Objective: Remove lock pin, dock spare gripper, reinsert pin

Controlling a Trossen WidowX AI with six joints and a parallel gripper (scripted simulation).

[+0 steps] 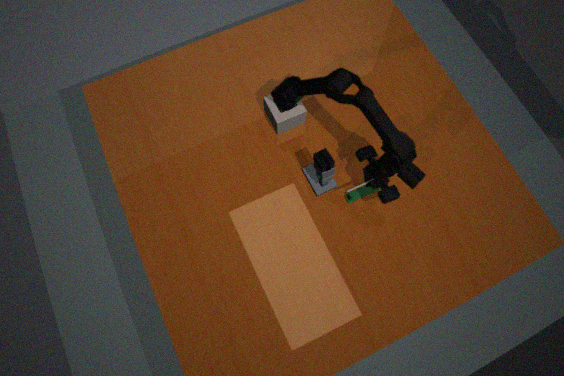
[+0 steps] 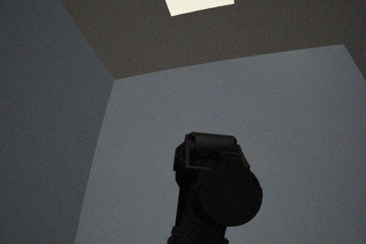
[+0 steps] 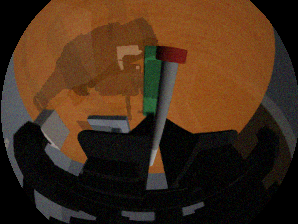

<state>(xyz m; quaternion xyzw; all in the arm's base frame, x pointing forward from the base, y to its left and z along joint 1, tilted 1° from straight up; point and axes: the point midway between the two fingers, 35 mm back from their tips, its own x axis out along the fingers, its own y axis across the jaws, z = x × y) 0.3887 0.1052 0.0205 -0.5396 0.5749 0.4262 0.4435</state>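
Right now the flat green strip is 10 mm to the left of my gripper tip and 50 mm below it. The rest, counted from my gripper tip: spare gripper 100 mm behind, 110 mm to the right, 50 mm above; then grey mount 110 mm behind, 100 mm to the right, 20 mm below.
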